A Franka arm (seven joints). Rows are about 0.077 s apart.
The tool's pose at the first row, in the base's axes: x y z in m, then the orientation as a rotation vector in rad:
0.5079, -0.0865, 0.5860, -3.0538, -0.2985, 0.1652
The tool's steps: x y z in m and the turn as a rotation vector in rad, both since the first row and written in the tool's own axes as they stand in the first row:
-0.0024, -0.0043, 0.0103, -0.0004, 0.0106, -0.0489
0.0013, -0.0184, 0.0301, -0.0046, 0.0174, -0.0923
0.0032, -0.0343, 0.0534, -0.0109, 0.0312, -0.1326
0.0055, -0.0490, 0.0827, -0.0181, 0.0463, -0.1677
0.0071, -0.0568, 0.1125, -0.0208, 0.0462, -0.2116
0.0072, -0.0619, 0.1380, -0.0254, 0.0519, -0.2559
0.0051, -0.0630, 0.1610, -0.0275, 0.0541, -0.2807
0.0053, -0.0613, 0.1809, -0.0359, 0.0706, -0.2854
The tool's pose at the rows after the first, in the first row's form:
0.5036, -0.0822, 0.5764, -3.0434, -0.3722, 0.1462
0.5023, -0.0665, 0.5575, -3.0365, -0.4382, 0.1328
0.4985, -0.0492, 0.5354, -3.0308, -0.4995, 0.1086
0.4946, -0.0327, 0.5073, -3.0263, -0.5529, 0.0825
0.4913, -0.0230, 0.4782, -3.0140, -0.6195, 0.0797
0.4876, -0.0165, 0.4533, -3.0016, -0.6864, 0.0676
0.4827, -0.0145, 0.4308, -2.9936, -0.7237, 0.0624
0.4810, -0.0150, 0.4109, -2.9988, -0.7319, 0.0358

